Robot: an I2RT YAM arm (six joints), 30 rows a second.
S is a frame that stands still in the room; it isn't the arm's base.
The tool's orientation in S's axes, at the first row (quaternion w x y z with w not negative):
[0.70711, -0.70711, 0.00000, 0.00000]
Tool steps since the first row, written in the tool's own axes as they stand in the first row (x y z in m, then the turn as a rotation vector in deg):
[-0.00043, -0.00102, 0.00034, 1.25, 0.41, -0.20]
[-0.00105, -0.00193, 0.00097, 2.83, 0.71, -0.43]
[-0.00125, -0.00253, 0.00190, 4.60, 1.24, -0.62]
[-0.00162, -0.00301, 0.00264, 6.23, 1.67, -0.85]
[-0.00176, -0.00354, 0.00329, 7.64, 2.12, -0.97]
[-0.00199, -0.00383, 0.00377, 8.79, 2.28, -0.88]
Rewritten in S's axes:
[-0.00043, 0.00034, 0.00102, 1.25, -0.20, -0.41]
[-0.00105, 0.00097, 0.00193, 2.83, -0.43, -0.71]
[-0.00125, 0.00190, 0.00253, 4.60, -0.62, -1.24]
[-0.00162, 0.00264, 0.00301, 6.23, -0.85, -1.67]
[-0.00176, 0.00329, 0.00354, 7.64, -0.97, -2.12]
[-0.00199, 0.00377, 0.00383, 8.79, -0.88, -2.28]

